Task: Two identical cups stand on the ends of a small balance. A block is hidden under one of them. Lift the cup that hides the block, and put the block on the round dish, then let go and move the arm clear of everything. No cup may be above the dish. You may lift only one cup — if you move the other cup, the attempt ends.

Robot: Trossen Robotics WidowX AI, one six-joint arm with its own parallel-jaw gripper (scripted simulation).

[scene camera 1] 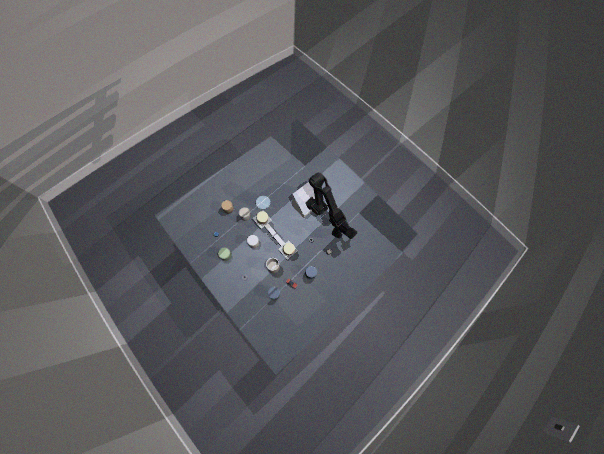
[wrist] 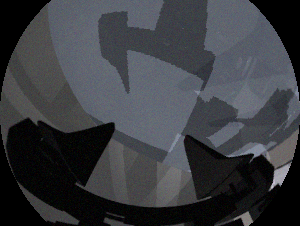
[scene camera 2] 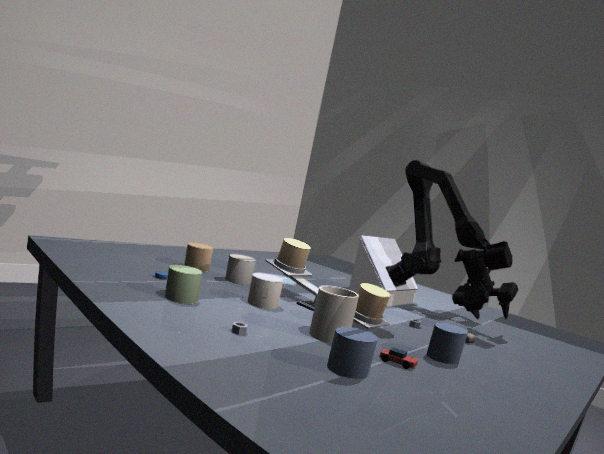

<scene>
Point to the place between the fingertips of my gripper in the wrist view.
At 150,133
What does my gripper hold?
Nothing.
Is my gripper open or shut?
Open.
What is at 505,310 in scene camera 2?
My gripper.
</scene>
